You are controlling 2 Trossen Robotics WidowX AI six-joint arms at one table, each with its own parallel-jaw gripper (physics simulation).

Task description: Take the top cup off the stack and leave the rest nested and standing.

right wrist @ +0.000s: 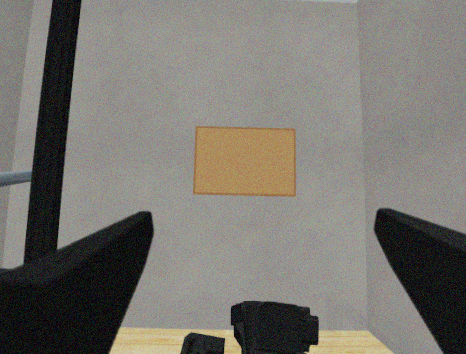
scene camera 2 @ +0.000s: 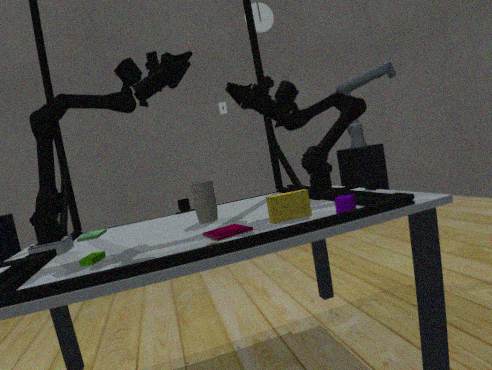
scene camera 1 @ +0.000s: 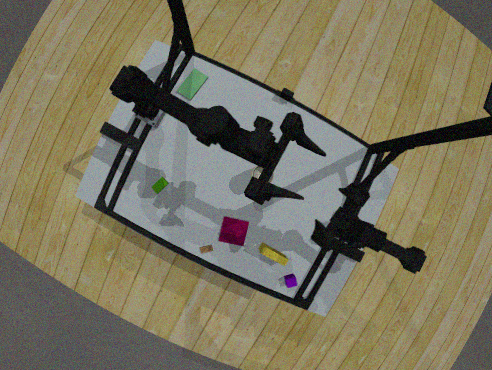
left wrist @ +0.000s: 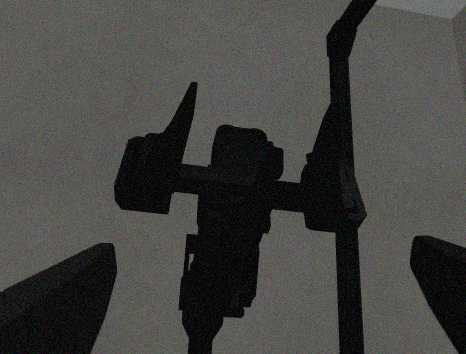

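Pixels of known places: left gripper, fingertip midpoint: (scene camera 2: pixel 226 85) (scene camera 1: pixel 328 204) (left wrist: pixel 263 253); right gripper, fingertip midpoint: (right wrist: pixel 263 220) (scene camera 2: pixel 190 57) (scene camera 1: pixel 315 176) (left wrist: pixel 266 95); left arm's base, origin of the base link: (scene camera 2: pixel 322 190); right arm's base, origin of the base link: (scene camera 2: pixel 50 241) (scene camera 1: pixel 150 110).
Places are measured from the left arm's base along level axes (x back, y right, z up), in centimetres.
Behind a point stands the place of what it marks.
Note:
The stack of nested beige-grey cups (scene camera 2: pixel 204 202) @(x -41.3, y 1.3, z 4.5 cm) stands upright on the table; in scene camera 1 a sliver of the stack (scene camera 1: pixel 257 173) @(x -42.0, y 4.8, z 5.9 cm) shows beside the right gripper, which hides the rest. The separate cups are hard to count. My right gripper (scene camera 1: pixel 314 176) @(x -36.2, y 5.8, z 51.0 cm) (scene camera 2: pixel 189 61) @(x -36.2, y 5.8, z 51.0 cm) (right wrist: pixel 263 220) @(x -36.2, y 5.8, z 51.0 cm) is open and empty, high above the table and the stack. My left gripper (scene camera 1: pixel 328 206) @(x -26.9, y 3.0, z 40.0 cm) (scene camera 2: pixel 228 87) @(x -26.9, y 3.0, z 40.0 cm) is open and empty, raised high to the right of the stack. No cups show in the wrist views.
On the white table (scene camera 1: pixel 220 75) @(x -71.0, y 35.6, z -2.1 cm) (scene camera 2: pixel 150 227) @(x -58.9, y 18.1, z -2.1 cm) lie a crimson slab (scene camera 1: pixel 233 231) @(x -40.6, y -18.9, z -1.3 cm) (scene camera 2: pixel 228 231) @(x -40.6, y -20.7, z -1.3 cm), a yellow block (scene camera 1: pixel 273 254) @(x -23.9, y -20.0, z 4.9 cm) (scene camera 2: pixel 289 206) @(x -23.5, y -22.0, z 1.5 cm), a purple cube (scene camera 1: pixel 290 280) @(x -11.8, y -28.1, z 1.8 cm) (scene camera 2: pixel 345 204) @(x -12.1, y -30.5, z 0.2 cm), a green block (scene camera 1: pixel 160 185) @(x -73.6, y -14.2, z -0.6 cm) (scene camera 2: pixel 92 258) @(x -73.5, y -17.2, z -0.7 cm), a pale green slab (scene camera 1: pixel 193 84) @(x -79.0, y 27.4, z -1.2 cm) (scene camera 2: pixel 92 235) @(x -79.0, y 22.7, z -1.1 cm) and a small brown block (scene camera 1: pixel 206 248) @(x -47.5, y -29.5, z -1.3 cm). Black frame bars edge the table.

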